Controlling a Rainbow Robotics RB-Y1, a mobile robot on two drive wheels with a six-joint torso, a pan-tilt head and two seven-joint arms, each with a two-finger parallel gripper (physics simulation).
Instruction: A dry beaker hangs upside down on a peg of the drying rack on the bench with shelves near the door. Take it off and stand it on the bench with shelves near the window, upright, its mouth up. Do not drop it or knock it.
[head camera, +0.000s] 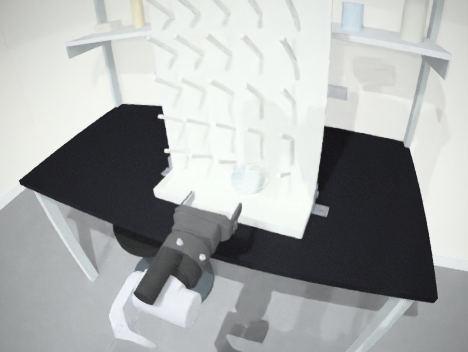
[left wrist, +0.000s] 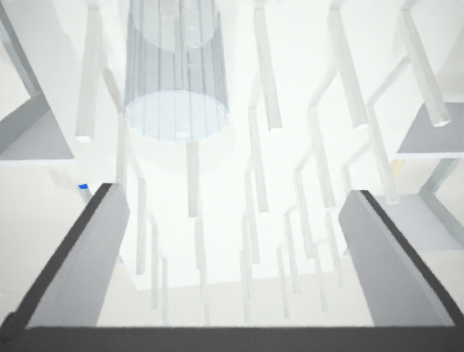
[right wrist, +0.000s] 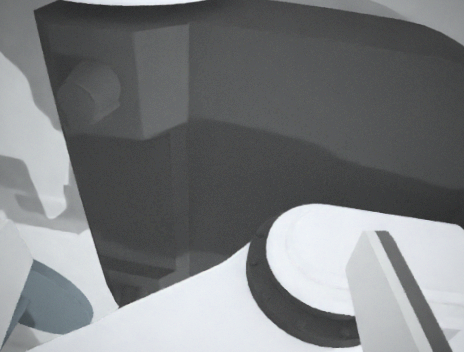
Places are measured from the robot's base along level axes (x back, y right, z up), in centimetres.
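Pixels of known places: left gripper, fingertip midpoint: (head camera: 216, 200) (left wrist: 237, 200); right gripper, fingertip midpoint: (right wrist: 187, 246).
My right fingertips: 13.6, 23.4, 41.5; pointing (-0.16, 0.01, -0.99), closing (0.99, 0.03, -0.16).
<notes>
For each thing: its top centre in the pictures, then the offset to it from my right fingertips, as dx, dy, dz. "spot": a spot on its surface instead. Level surfaces: height alone.
- clear ribbed beaker, top centre: (left wrist: 184, 131) (head camera: 250, 160) -53.7, -44.8, +53.4
- black bench, surface height: dz +34.8
- light blue container, surface spot: (head camera: 352, 17) spot: -96.3, -24.0, +84.9
- pale tall container, surface spot: (head camera: 414, 20) spot: -93.8, -5.0, +87.2
A clear ribbed beaker (head camera: 248, 179) (left wrist: 176, 65) hangs upside down over a peg low on the white drying rack (head camera: 306, 117), above its tray, right of the middle in the head view. In the left wrist view it is left of centre near the top, its pale closed end facing the middle. My left gripper (head camera: 215, 199) (left wrist: 237, 200) is open and empty, over the tray's front edge, in front of and lower left of the beaker in the head view, not touching it. My right gripper is open; one of its fingers shows in the right wrist view, away from the rack.
Bare pegs surround the beaker. The rack stands on the black bench (head camera: 372, 185). Shelves behind carry a light blue container (head camera: 352, 17), a pale tall container (head camera: 414, 20) and a yellow one (head camera: 137, 13). A small grey block (head camera: 320, 209) lies right of the tray.
</notes>
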